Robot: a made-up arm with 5 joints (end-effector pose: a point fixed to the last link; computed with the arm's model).
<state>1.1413 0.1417 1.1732 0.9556 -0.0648</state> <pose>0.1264 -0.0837 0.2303 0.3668 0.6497 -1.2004</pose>
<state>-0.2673 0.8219 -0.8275 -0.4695 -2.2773</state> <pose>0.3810 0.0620 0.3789 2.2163 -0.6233 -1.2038</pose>
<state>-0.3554 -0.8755 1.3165 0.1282 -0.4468</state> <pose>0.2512 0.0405 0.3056 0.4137 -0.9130 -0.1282</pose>
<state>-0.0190 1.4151 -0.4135 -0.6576 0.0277</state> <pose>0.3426 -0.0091 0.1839 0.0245 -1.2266 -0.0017</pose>
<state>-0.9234 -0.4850 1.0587 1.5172 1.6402</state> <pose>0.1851 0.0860 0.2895 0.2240 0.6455 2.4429</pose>
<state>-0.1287 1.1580 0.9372 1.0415 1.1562</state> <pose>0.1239 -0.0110 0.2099 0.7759 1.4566 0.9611</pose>
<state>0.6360 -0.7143 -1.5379 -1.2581 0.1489</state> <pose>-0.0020 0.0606 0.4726 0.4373 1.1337 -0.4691</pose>
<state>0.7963 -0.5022 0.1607 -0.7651 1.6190</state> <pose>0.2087 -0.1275 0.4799 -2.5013 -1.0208 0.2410</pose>
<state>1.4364 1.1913 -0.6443 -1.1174 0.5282</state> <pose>0.1264 -0.2746 0.2830 -1.7944 -1.2618 -0.5520</pose>
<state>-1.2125 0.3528 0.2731 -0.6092 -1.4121</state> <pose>0.2004 0.2213 0.3071 1.5149 -0.3613 -0.1961</pose>
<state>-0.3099 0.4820 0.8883 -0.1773 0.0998</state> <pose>0.2443 0.0310 0.2071 0.0490 -0.3767 0.3567</pose>
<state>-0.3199 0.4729 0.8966 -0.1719 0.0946</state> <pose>0.2433 0.0322 0.2075 0.0512 -0.3718 0.3615</pose>
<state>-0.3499 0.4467 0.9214 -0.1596 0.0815</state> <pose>0.2406 0.0357 0.2088 0.0575 -0.3599 0.3785</pose>
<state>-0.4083 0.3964 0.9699 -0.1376 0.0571</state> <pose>0.2348 0.0422 0.2111 0.0684 -0.3377 0.4126</pose>
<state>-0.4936 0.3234 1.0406 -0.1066 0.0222</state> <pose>0.2257 0.0506 0.2141 0.0813 -0.3056 0.4633</pose>
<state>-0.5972 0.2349 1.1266 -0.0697 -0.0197</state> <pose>0.2138 0.0589 0.2174 0.0922 -0.2668 0.5254</pose>
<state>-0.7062 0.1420 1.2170 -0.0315 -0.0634</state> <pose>0.2007 0.0654 0.2202 0.0982 -0.2265 0.5912</pose>
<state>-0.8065 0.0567 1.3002 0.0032 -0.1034</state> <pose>0.1884 0.0694 0.2223 0.0989 -0.1903 0.6520</pose>
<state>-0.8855 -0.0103 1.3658 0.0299 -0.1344</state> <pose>0.1788 0.0712 0.2236 0.0964 -0.1629 0.7004</pose>
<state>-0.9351 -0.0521 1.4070 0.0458 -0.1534</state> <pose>0.1729 0.0718 0.2242 0.0937 -0.1466 0.7312</pose>
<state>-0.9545 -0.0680 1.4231 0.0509 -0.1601</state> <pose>0.1706 0.0719 0.2244 0.0927 -0.1409 0.7440</pose>
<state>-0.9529 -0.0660 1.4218 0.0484 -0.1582</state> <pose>0.1708 0.0719 0.2244 0.0934 -0.1426 0.7443</pose>
